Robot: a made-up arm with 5 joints.
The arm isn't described. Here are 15 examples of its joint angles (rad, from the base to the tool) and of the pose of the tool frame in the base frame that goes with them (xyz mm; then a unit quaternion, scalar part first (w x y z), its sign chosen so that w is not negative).
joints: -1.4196 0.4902 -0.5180 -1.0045 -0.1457
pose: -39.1 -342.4 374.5 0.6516 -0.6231 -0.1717 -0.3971
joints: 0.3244 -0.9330 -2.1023 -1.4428 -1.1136
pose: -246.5 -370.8 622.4 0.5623 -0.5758 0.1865 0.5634
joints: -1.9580 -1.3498 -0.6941 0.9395 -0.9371
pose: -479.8 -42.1 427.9 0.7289 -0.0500 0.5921 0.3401
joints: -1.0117 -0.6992 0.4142 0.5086 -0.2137
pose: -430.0 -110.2 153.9 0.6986 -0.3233 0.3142 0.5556
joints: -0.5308 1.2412 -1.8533 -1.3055 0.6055
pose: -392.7 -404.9 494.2 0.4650 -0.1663 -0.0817 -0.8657
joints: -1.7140 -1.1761 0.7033 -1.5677 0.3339
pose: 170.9 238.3 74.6 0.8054 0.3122 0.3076 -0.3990
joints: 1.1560 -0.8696 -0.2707 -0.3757 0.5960
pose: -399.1 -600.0 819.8 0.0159 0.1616 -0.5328 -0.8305
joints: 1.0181 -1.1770 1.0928 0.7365 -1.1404
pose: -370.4 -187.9 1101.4 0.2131 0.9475 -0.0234 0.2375
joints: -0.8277 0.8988 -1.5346 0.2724 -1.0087
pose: -538.8 -201.5 506.1 0.5653 -0.7854 0.2427 -0.0681
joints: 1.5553 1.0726 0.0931 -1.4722 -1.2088
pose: 13.4 13.8 981.7 0.7410 0.6485 -0.1037 -0.1402
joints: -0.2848 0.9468 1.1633 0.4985 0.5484
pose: 96.1 163.0 412.4 0.5379 -0.6615 -0.3114 0.4197
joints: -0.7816 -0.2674 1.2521 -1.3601 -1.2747
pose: -142.8 436.5 627.4 0.8162 0.4374 -0.3726 -0.0603
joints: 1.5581 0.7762 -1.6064 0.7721 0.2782
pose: 22.1 -786.9 614.9 0.1264 -0.6010 0.3439 0.7103
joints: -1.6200 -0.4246 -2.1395 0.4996 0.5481
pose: -363.9 508.9 677.0 0.3506 0.1288 -0.8324 0.4095
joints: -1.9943 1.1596 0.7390 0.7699 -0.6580
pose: 127.4 -147.0 670.9 0.1408 0.9223 -0.1630 -0.3209
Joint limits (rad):
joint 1: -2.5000..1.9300
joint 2: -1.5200..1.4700
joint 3: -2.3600..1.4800
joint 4: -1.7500..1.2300
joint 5: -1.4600..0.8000
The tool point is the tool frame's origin. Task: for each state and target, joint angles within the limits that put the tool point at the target. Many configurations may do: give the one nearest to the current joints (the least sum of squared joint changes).
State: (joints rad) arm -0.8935 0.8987 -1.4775 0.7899 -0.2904
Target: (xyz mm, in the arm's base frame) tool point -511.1 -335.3 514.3
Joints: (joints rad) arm -0.8825 1.4700 -1.4136 0.1862 -0.3268
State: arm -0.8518 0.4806 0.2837 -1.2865 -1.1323
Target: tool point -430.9 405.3 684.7
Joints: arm -0.3417 0.7738 1.2044 -1.1388 -1.3167
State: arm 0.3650 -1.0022 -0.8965 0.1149 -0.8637
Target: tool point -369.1 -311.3 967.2
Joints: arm 0.5159 -1.5200 -0.6314 -0.0214 -1.1432
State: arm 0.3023 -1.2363 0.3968 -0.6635 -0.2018
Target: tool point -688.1 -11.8 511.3
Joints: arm -0.1071 -0.6254 0.0292 -0.3109 -0.0890
